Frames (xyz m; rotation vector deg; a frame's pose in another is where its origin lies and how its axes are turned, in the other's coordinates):
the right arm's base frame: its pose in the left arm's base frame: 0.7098 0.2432 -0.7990 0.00 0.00 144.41
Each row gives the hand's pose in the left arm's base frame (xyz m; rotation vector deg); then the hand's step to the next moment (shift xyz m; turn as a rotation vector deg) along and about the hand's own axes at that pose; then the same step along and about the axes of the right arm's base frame.
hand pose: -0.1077 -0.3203 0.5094 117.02 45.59 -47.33
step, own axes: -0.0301 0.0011 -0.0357 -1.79 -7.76 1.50
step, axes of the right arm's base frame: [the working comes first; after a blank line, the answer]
step, axes of the left arm's base frame: -0.0071 0.0215 0.0409 -7.34 2.20 -2.63

0.0183 -0.0134 0.0409 7.25 2.48 -2.63
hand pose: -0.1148 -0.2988 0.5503 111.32 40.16 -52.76
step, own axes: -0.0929 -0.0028 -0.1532 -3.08 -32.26 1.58
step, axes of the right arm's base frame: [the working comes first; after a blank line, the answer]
step, axes of the left arm's base frame: -0.0040 0.1231 0.1301 -26.48 13.73 -12.78

0.0749 -0.0978 0.1301 29.52 4.24 -12.78
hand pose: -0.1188 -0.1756 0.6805 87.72 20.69 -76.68
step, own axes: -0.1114 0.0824 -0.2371 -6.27 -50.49 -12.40
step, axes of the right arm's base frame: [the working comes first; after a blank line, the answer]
step, axes of the left arm's base frame: 0.1568 0.2012 0.1018 -33.68 34.23 -20.90

-0.0104 -0.2549 0.1018 47.31 -8.23 -20.90
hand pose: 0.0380 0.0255 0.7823 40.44 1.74 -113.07
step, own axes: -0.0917 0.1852 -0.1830 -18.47 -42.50 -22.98
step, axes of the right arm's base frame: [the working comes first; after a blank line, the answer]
step, axes of the left arm's base frame: 0.2674 0.0383 -0.0568 -18.16 43.37 -21.55

-0.1952 -0.1867 -0.0568 40.01 -24.70 -21.55
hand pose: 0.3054 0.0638 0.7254 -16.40 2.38 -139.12
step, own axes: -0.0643 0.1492 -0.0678 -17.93 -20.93 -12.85
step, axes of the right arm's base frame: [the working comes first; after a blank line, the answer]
step, axes of the left arm's base frame: 0.1276 -0.0763 -0.0943 -2.71 26.95 -13.82

-0.1482 -0.0122 -0.0943 17.89 -20.33 -13.82
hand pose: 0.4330 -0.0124 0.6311 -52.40 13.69 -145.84
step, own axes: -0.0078 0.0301 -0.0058 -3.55 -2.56 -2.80
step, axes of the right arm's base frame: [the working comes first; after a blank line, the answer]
step, axes of the left arm's base frame: 0.0117 -0.0234 -0.0178 -0.18 3.92 -3.40

-0.0231 0.0122 -0.0178 2.43 -3.09 -3.40
